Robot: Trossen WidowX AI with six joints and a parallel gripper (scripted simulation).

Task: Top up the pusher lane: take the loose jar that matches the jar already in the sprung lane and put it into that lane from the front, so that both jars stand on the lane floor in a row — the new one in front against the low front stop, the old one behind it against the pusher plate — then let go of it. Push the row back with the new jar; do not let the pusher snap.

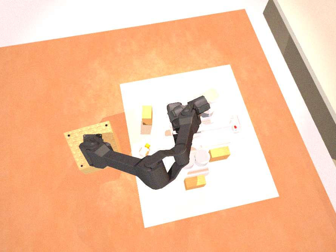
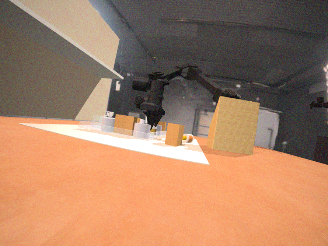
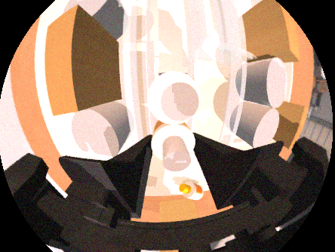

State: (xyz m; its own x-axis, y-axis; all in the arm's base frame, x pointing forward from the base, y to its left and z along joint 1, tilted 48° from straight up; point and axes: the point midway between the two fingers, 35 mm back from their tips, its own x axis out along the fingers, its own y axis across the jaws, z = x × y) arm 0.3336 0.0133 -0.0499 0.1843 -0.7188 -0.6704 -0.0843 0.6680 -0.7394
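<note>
Now: the orange-brown block 12 cm behind my gripper tip, 9 cm to the left of it and 1 cm above it. The rest, counted from my gripper tip: red dot 23 cm ahead, 2 cm to the right, 4 cm above; then clear sprung lane 15 cm ahead, 1 cm to the right, 1 cm below.
</note>
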